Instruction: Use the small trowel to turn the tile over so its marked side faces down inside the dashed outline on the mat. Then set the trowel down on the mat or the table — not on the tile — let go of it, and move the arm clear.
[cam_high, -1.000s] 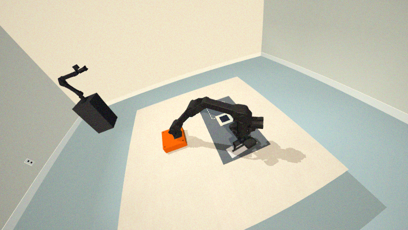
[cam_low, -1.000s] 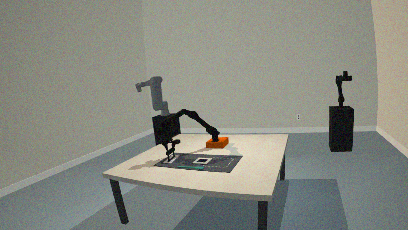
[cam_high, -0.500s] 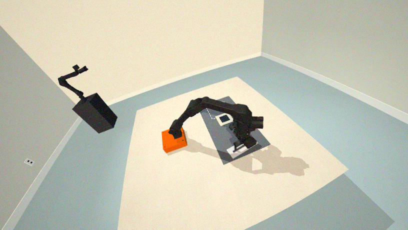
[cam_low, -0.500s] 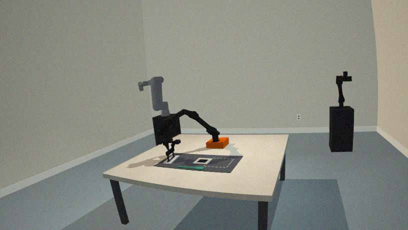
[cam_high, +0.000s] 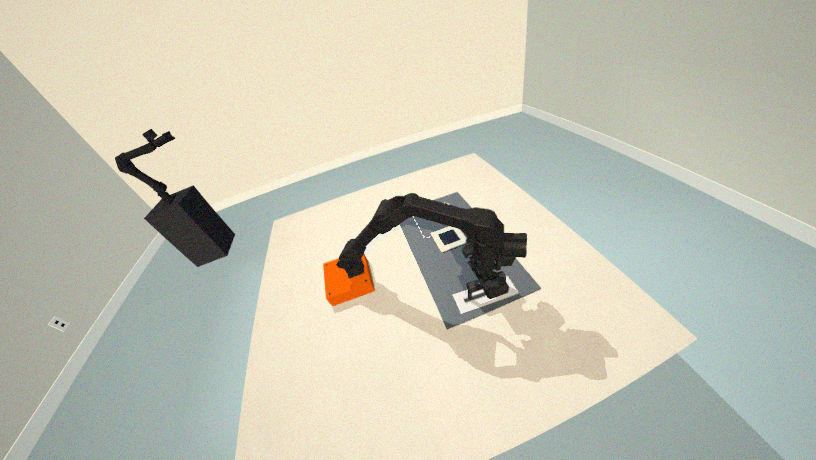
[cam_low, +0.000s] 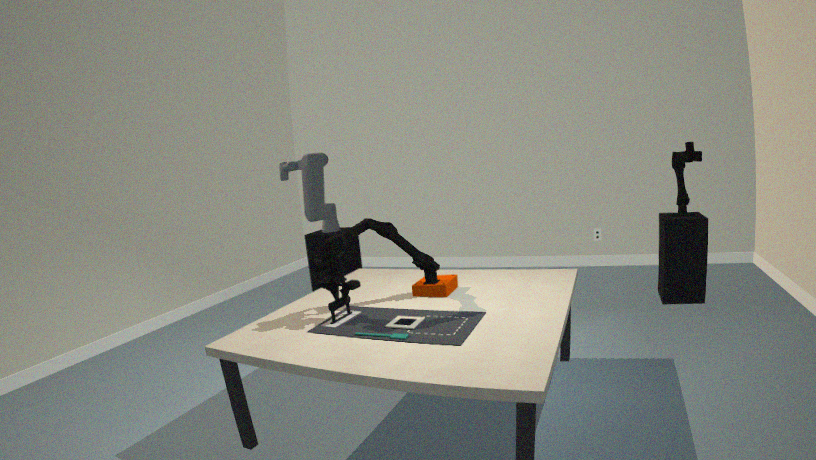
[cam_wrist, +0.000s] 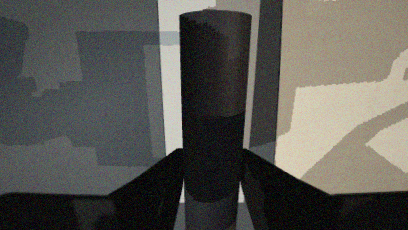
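Now: the small trowel 30 mm below my gripper tip and 10 mm behind it. From my gripper tip the other things lie so: teal bar: 280 mm to the left, 160 mm ahead, 60 mm below; grey mat: 260 mm to the left, 80 mm below, 20 mm ahead; tile: 290 mm to the left, 60 mm below, 10 mm ahead.
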